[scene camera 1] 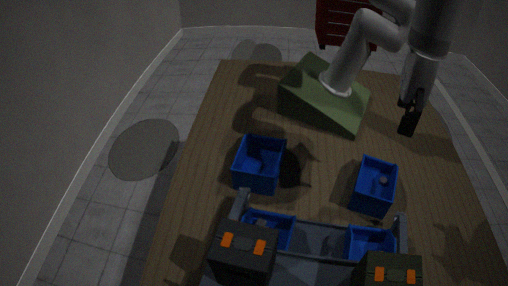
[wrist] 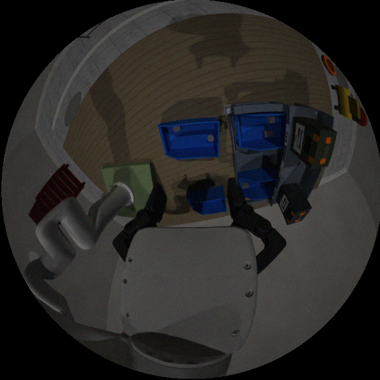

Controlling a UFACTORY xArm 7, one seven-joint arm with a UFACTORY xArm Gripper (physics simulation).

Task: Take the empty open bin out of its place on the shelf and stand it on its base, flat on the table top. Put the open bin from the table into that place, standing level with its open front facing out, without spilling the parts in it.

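Where they show: gripper, fingertip midpoint: [scene camera 1: 403, 120]; arm's base, origin of the base link: [scene camera 1: 334, 84].
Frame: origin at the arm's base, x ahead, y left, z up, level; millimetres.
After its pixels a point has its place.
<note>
A blue open bin [scene camera 1: 375, 186] {z -62, x 367, y 136 mm} [wrist: 192, 140] stands upright on the table, with small round grey parts inside. Another blue open bin [scene camera 1: 254, 178] {z -8, x 442, y -175 mm} [wrist: 214, 202] stands upright on the table at the left in the scene view; it is shadowed inside and no parts show in it. The grey shelf [scene camera 1: 401, 232] {z 19, x 555, y 170 mm} [wrist: 260, 107] holds a left bin [scene camera 1: 283, 231] {z -56, x 541, y -86 mm} [wrist: 257, 187] and a right bin [scene camera 1: 370, 240] {z -56, x 538, y 121 mm} [wrist: 261, 131], with a vacant place between them. My gripper [scene camera 1: 411, 114] {z 193, x 407, y 124 mm} [wrist: 194, 188] is open and empty, high over the table's right side in the scene view, behind and apart from the bin with parts.
A dark case [scene camera 1: 245, 244] {z 158, x 693, y -124 mm} [wrist: 295, 205] and a greenish case [scene camera 1: 395, 272] {z 133, x 698, y 103 mm} [wrist: 314, 142], both with orange latches, stand on the shelf's upper part. The arm's green wedge base [scene camera 1: 320, 107] {z 1, x 148, y -45 mm} [wrist: 127, 172] is at the back of the table [scene camera 1: 200, 150] {z -66, x 332, y -357 mm}.
</note>
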